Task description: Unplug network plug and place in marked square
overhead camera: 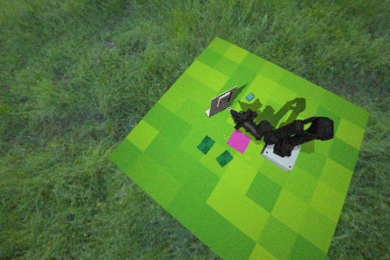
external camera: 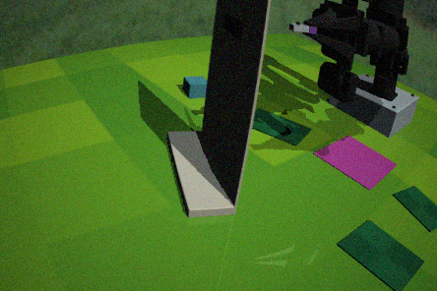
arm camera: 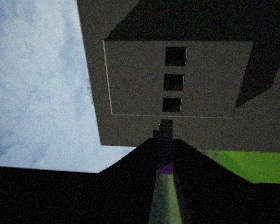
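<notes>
Right now the magenta marked square is 140 mm behind my gripper tip, 80 mm to the left of it and 200 mm below it. The rest, counted from my gripper tip: upright panel 80 mm ahead, 50 mm to the right, 80 mm below.
</notes>
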